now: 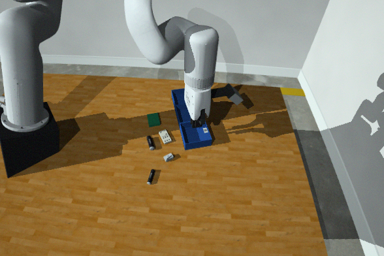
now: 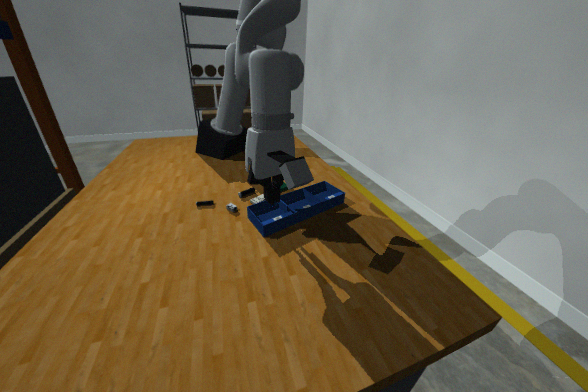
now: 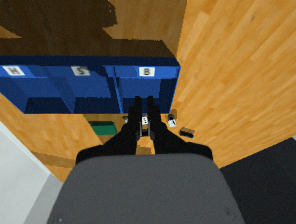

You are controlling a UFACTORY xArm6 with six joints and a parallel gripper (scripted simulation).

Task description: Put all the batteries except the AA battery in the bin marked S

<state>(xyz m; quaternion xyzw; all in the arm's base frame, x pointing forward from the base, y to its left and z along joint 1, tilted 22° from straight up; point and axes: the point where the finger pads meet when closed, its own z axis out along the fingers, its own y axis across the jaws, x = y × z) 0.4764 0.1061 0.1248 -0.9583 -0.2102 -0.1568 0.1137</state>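
Right now my hand is 7 cm to the right of the long blue bin, 6 cm above it and 4 cm past it. From my hand the other things lie so: grey-white block: 10 cm to the right, 7 cm below, 6 cm behind; then white domino: 9 cm behind, 7 cm below, 3 cm to the right; then green block: 15 cm behind, 7 cm below, 3 cm to the left.
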